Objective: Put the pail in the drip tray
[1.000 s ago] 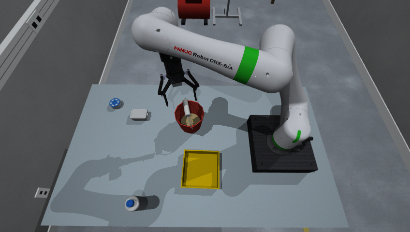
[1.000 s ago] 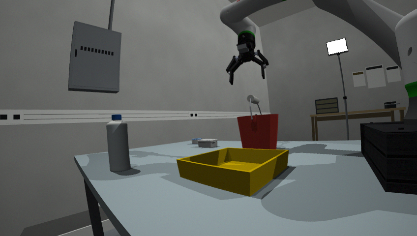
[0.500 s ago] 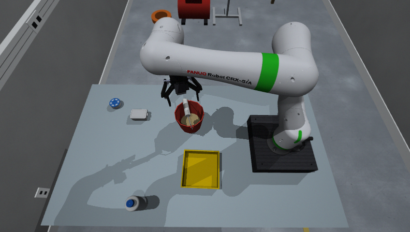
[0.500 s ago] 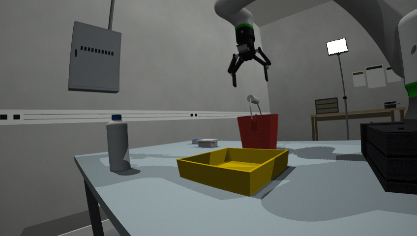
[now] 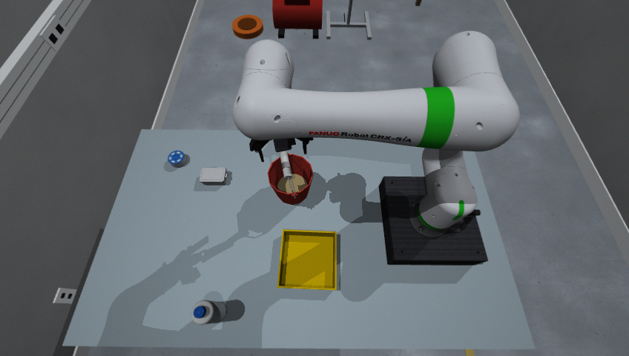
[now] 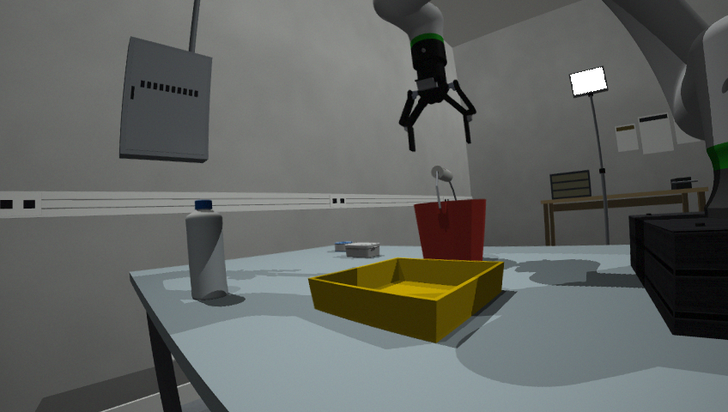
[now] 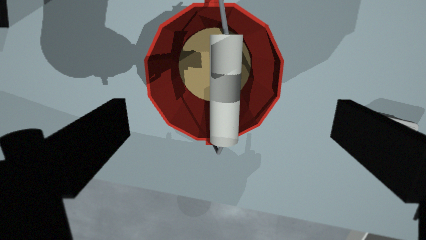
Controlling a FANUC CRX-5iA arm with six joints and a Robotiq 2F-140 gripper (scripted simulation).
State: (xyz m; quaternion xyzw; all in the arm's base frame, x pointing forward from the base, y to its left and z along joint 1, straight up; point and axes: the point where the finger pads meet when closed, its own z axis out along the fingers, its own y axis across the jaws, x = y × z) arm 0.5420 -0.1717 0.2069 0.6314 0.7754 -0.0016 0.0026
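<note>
The white handle grip lies 110 mm below my hand and 10 mm behind it. Also, from my hand: yellow drip tray (300 mm to the left, 290 mm below, 80 mm behind); small grey box (340 mm ahead, 280 mm below, 60 mm to the right); red pail (170 mm below, 10 mm behind).
</note>
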